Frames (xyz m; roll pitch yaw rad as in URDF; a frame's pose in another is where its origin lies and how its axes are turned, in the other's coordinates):
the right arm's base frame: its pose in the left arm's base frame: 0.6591 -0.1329 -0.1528 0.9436 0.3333 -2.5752
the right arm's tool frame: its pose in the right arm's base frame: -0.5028 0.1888 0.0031 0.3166 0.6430 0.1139
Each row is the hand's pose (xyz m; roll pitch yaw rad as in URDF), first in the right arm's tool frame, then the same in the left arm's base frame.
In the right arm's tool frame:
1: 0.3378 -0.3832 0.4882 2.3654 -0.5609 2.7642
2: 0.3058 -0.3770 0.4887 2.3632 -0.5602 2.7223
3: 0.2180 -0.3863 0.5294 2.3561 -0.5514 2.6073
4: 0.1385 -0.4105 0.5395 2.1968 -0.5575 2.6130
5: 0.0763 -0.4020 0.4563 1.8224 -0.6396 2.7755
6: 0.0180 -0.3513 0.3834 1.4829 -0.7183 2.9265
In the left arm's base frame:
1: 0.5652 0.0683 -0.3266 0.2132 -0.7720 2.0580
2: 0.5725 0.0912 -0.3046 0.1691 -0.8017 2.0857
3: 0.5583 0.1788 -0.2650 0.0397 -0.8829 2.1682
4: 0.5729 0.2584 -0.2437 -0.1181 -0.8752 2.1701
5: 0.6680 0.2801 -0.2070 -0.3783 -0.7195 2.1389
6: 0.7471 0.2801 -0.1361 -0.6235 -0.5782 2.1400

